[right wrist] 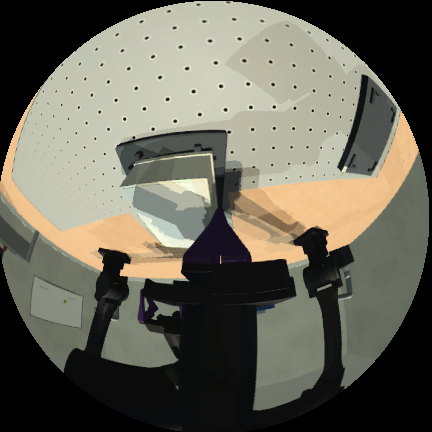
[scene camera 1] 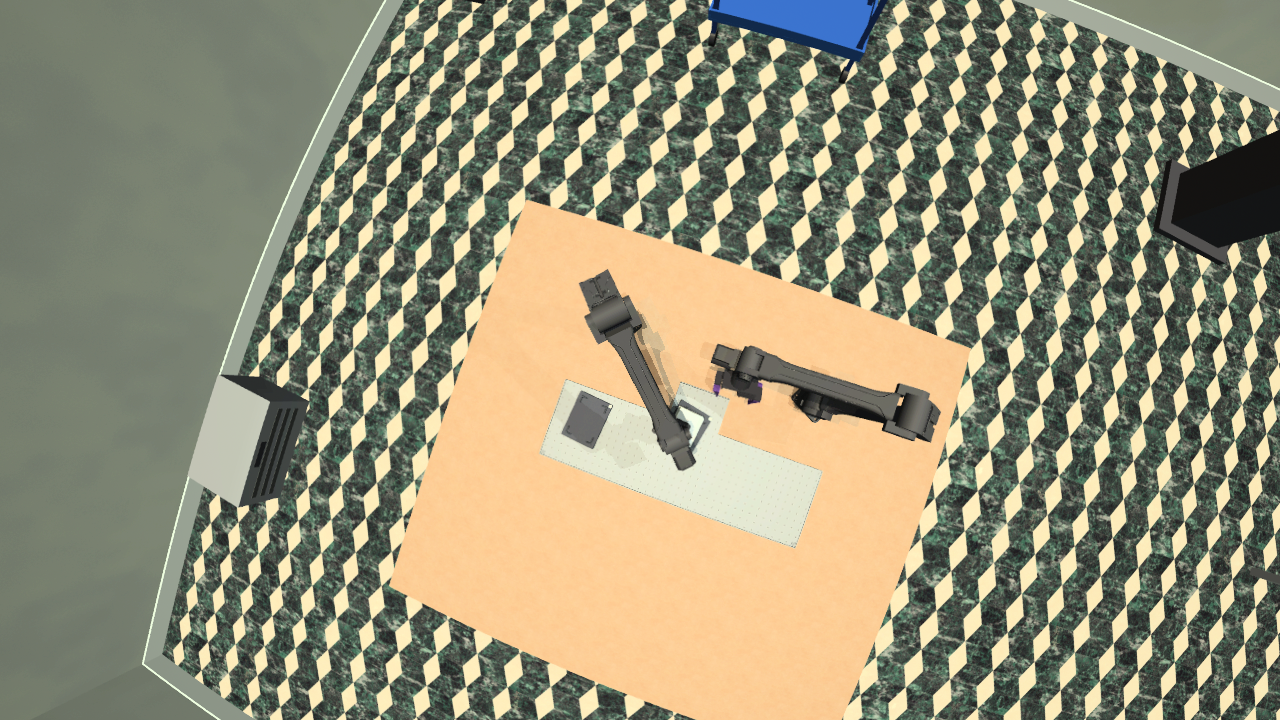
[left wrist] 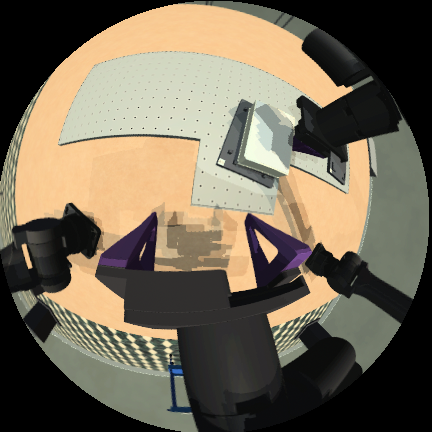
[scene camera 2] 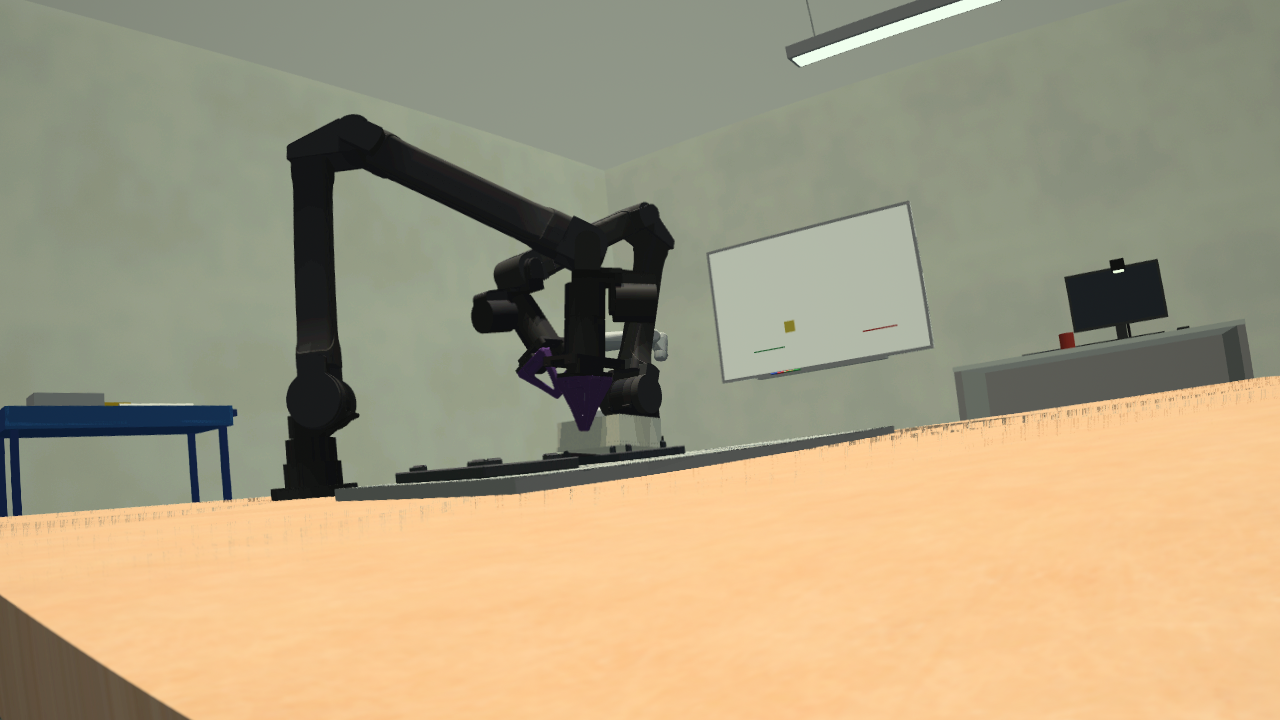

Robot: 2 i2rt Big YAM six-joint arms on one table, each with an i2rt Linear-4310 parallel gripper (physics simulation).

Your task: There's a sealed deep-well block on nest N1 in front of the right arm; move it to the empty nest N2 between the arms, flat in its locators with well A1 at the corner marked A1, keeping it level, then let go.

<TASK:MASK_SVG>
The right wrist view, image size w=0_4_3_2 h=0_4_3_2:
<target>my left gripper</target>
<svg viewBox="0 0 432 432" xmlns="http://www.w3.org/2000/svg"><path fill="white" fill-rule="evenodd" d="M141 288L137 313L139 323L145 324L149 331L163 333L168 345L171 348L177 346L179 349L182 307L178 306L179 310L175 310L171 314L172 316L160 313L156 316L157 319L150 319L154 316L154 312L158 307L152 299L145 297L148 303L147 310L145 311L144 296L142 296L143 288Z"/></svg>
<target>my right gripper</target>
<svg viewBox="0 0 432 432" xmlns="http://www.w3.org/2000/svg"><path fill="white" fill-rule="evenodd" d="M216 208L208 225L183 253L180 273L189 281L173 280L172 284L154 282L149 278L145 278L142 296L169 305L182 307L178 355L180 372L192 379L200 380L206 376L206 371L224 372L225 382L227 384L234 384L247 380L256 373L256 307L272 305L296 296L293 277L289 276L286 259L251 261L249 250L228 224L223 209Z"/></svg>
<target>pale block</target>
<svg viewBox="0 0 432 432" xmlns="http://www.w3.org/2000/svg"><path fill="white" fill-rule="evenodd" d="M212 150L176 153L136 160L133 163L134 166L120 184L119 188L163 245L189 247L208 225L217 208Z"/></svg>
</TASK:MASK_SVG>
